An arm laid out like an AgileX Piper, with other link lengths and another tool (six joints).
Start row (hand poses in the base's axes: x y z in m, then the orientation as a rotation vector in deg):
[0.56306, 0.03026, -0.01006, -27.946, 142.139, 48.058]
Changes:
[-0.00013, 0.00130, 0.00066, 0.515, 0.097, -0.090]
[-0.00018, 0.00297, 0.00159, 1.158, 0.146, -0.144]
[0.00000, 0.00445, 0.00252, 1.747, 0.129, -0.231]
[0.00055, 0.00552, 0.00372, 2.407, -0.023, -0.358]
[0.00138, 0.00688, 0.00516, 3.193, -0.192, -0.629]
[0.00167, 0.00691, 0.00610, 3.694, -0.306, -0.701]
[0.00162, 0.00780, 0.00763, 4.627, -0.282, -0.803]
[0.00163, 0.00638, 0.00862, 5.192, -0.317, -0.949]
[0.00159, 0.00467, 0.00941, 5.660, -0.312, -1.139]
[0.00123, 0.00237, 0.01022, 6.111, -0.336, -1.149]
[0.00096, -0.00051, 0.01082, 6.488, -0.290, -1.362]
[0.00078, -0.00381, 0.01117, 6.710, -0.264, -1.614]
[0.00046, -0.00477, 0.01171, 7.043, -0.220, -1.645]
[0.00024, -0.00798, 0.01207, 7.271, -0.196, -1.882]
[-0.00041, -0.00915, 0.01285, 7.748, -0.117, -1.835]
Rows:
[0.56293, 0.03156, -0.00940, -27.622, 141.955, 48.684]
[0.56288, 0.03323, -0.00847, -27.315, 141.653, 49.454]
[0.56306, 0.03471, -0.00754, -27.003, 141.319, 50.116]
[0.56361, 0.03578, -0.00634, -26.658, 140.823, 50.783]
[0.56444, 0.03714, -0.00490, -26.090, 140.244, 51.531]
[0.56473, 0.03717, -0.00396, -25.858, 139.863, 52.043]
[0.56468, 0.03806, -0.00243, -25.394, 139.359, 53.112]
[0.56469, 0.03664, -0.00144, -25.021, 139.009, 53.700]
[0.56465, 0.03493, -0.00065, -24.614, 138.750, 54.174]
[0.56429, 0.03263, 0.00016, -24.450, 138.467, 54.686]
[0.56402, 0.02975, 0.00076, -24.033, 138.295, 55.061]
[0.56384, 0.02645, 0.00111, -23.628, 138.197, 55.230]
[0.56352, 0.02549, 0.00165, -23.458, 138.041, 55.625]
[0.56330, 0.02228, 0.00201, -23.070, 137.935, 55.805]
[0.56265, 0.02111, 0.00279, -22.936, 137.719, 56.414]

